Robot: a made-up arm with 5 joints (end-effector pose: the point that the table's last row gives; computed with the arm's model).
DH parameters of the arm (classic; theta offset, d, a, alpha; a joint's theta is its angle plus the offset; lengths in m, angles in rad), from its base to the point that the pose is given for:
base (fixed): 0 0 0.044 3.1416
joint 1: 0 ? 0.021 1.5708
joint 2: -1.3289 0 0.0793 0
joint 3: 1.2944 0 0.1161 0
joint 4: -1.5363 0.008 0 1.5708
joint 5: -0.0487 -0.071 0 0
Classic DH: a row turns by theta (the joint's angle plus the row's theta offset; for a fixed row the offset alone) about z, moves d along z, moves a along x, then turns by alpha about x.
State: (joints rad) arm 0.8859 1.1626 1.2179 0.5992 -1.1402
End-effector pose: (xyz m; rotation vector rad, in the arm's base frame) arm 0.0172 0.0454 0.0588 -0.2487 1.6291 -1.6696
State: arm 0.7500 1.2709 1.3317 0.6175 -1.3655
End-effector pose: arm -0.0004 0.0523 0.0872 -0.6296 1.8257 -1.5763
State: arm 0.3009 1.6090 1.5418 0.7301 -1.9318
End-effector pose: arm -0.0217 0.0288 0.1630 -1.9369 1.7368 -1.0439
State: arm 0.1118 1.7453 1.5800 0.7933 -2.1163
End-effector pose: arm -0.0157 0.0148 0.1840 -2.3871 1.4445 -0.7750
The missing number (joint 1, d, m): -0.14
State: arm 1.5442 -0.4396 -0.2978 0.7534 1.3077
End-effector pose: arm 0.0562 -0.1593 0.2976 -1.5369 -0.2625 -0.2252
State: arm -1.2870 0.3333 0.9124 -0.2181 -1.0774
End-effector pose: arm 0.0760 0.1383 0.0371 0.5081 -0.1937 0.1569
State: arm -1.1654 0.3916 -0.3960 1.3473 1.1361
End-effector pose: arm 0.1155 0.1869 0.1393 0.0111 -0.2839 2.2410
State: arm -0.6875 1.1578 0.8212 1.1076 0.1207
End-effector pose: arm 0.0280 -0.0028 0.0415 -0.4685 1.4739 0.6057
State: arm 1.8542 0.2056 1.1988 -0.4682 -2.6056
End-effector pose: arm 0.0180 -0.1180 0.0405 -0.2817 0.6662 1.7079
